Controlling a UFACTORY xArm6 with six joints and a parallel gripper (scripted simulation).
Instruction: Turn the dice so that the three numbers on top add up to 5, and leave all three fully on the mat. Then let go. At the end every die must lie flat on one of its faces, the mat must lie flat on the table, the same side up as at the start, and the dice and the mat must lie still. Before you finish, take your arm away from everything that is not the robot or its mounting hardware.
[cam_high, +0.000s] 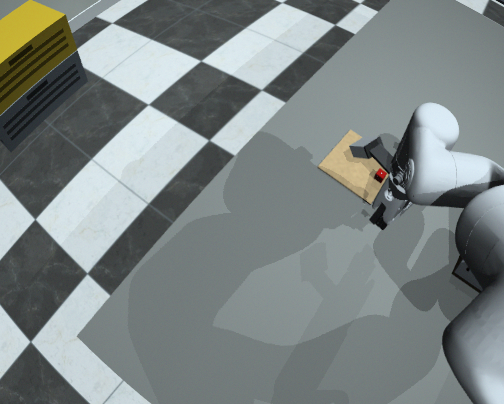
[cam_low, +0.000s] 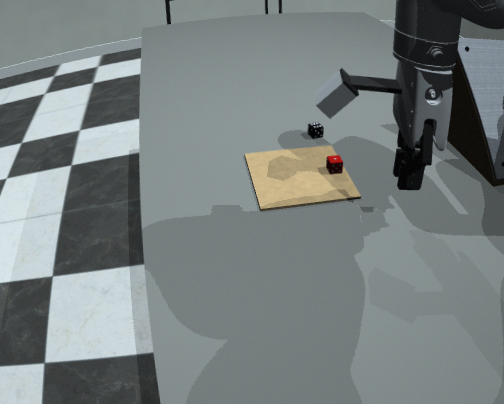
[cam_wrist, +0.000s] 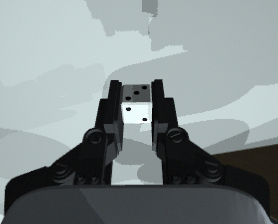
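The tan mat lies 120 mm ahead of my hand, 100 mm to the right of it and 70 mm below it. The rest, counted from my hand: red die (110 mm to the right, 70 mm ahead, 60 mm below); then white die (10 mm below); then black die (220 mm to the right, 80 mm ahead, 60 mm below).
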